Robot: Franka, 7 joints.
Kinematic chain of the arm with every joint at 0, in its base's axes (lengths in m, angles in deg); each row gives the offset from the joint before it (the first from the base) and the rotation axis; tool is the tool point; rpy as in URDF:
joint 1: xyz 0 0 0.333 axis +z
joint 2: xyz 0 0 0 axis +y
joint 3: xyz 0 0 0.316 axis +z
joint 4: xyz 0.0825 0 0 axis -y
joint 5: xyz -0.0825 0 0.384 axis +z
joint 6: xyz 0 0 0 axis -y
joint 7: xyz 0.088 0 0 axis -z
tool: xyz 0 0 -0.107 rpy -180 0 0
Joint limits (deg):
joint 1: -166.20..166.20
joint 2: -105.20..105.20
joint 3: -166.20..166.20
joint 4: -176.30..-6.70
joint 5: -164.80..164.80
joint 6: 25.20..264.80
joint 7: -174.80..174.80
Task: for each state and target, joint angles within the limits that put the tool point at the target. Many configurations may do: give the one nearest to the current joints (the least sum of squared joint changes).
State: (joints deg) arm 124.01 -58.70 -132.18 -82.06 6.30 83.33 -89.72
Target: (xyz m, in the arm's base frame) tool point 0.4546 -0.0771 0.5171
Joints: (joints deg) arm 118.51 -9.45 -126.72 -95.37 6.66 42.55 -89.72
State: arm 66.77 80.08 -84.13 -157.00 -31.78 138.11 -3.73
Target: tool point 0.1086 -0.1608 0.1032
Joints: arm 63.26 61.41 -49.02 -173.92 -33.63 145.86 -3.73
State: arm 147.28 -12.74 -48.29 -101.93 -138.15 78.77 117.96
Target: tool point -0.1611 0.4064 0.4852
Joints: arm 158.86 -21.82 -31.69 -148.42 -129.86 72.57 117.96
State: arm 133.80 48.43 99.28 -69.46 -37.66 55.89 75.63
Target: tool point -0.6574 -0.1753 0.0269
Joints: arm 158.10 98.49 72.13 -55.04 -48.23 83.77 75.63
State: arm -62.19 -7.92 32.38 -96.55 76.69 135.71 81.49
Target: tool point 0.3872 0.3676 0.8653
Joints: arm -44.17 -24.43 63.82 -80.88 77.93 131.98 81.49
